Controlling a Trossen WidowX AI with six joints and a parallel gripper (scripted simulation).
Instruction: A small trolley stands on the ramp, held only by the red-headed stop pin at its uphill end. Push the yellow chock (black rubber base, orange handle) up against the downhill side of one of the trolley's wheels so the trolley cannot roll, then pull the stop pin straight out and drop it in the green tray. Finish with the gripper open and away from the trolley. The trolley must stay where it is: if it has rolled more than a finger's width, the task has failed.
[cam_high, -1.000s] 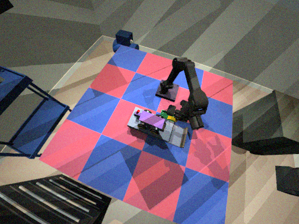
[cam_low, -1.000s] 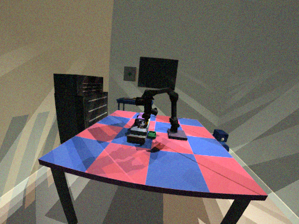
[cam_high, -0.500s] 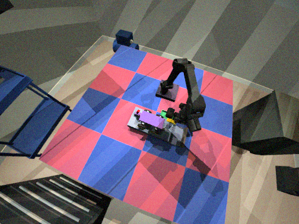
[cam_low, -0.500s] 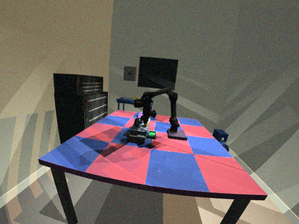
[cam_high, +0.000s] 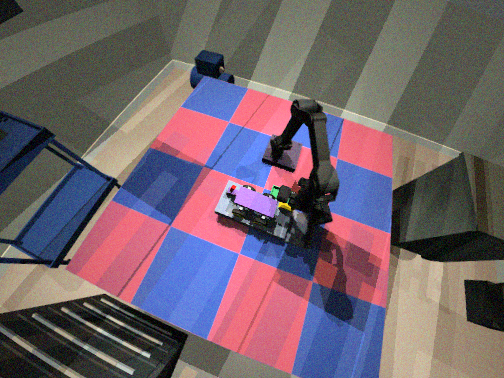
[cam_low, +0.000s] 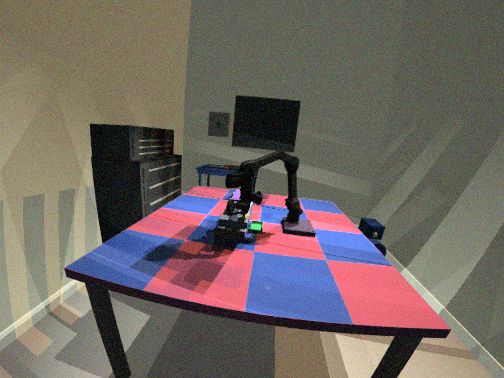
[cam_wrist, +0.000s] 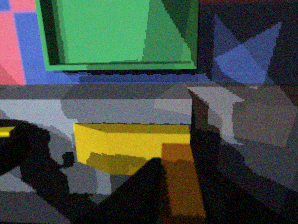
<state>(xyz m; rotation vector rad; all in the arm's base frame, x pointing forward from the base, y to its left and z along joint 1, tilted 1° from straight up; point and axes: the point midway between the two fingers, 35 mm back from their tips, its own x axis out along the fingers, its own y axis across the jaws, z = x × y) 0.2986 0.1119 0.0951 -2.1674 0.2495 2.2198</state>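
The red-headed stop pin is 27 cm to the right of my gripper tip and 3 cm above it. Also, from my gripper tip: green tray (8 cm behind, 4 cm to the right, 10 cm below); then raised lip (7 cm ahead, 10 cm to the left, 7 cm below); then yellow chock (2 cm to the right, 1 cm below).
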